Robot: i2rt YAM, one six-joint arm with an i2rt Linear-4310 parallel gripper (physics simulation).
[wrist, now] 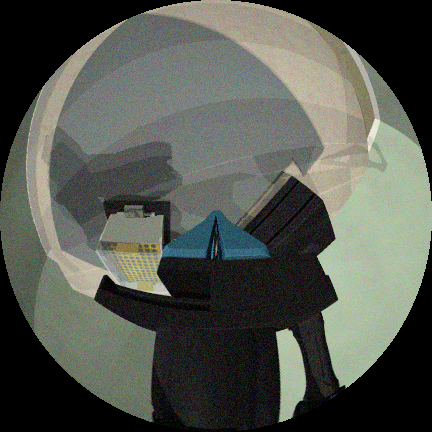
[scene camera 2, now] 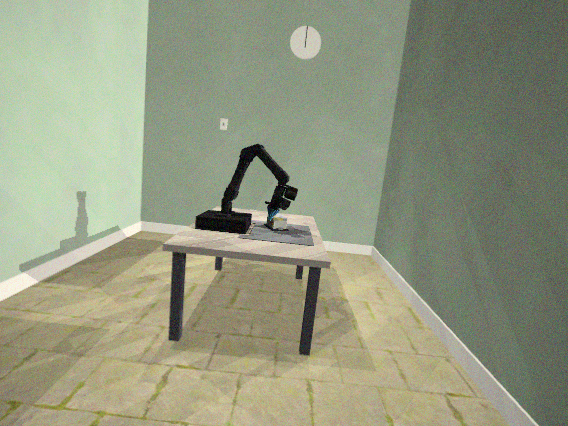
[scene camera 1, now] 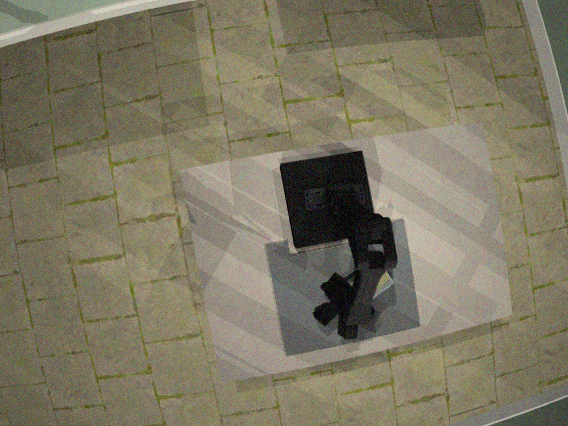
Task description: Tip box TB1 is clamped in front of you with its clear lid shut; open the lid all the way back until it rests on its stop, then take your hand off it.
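Places are measured from the arm's base along level axes (x ahead, y left, z up), in centimetres.
Where they show: gripper, fingertip midpoint: (wrist: 215,215) (scene camera 2: 269,220) (scene camera 1: 330,279); arm's base, origin of the base link: (scene camera 2: 226,214) (scene camera 1: 334,197).
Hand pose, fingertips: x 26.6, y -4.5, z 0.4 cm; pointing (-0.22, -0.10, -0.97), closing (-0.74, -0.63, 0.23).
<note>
Each offset is from my fingertips to the centre of the thing. "spot": to the spot under its first point. Level surfaces: height alone.
Tip box TB1 @[dz -3.2, dx +3.3, dy +14.1 cm] (scene camera 1: 384,283) (scene camera 2: 278,223) (wrist: 132,230) sits in a black clamp @[spot: dz -6.3, dx +9.8, dy +9.2 cm] (wrist: 112,205). Its grey front wall and yellow perforated rack show in the wrist view. Clear lid edges show along the rack's left side and front; the lid looks down over the rack, but its exact angle is hard to tell. My gripper (scene camera 2: 270,218) (wrist: 215,215) is shut and empty, its blue fingertips pointing down. It is low beside the box, right of it in the wrist view. Whether the tips touch the box or lid cannot be told. The arm hides part of the box in the overhead view.
The box and clamp are on a grey mat @[dz -7.1 cm] (scene camera 1: 300,332) (scene camera 2: 300,240) (wrist: 195,75) on a pale table @[dz -7.4 cm] (scene camera 1: 240,320) (scene camera 2: 235,251). The black robot base block (scene camera 1: 305,225) (scene camera 2: 223,222) stands at the mat's edge. Shadows cross the mat and table.
</note>
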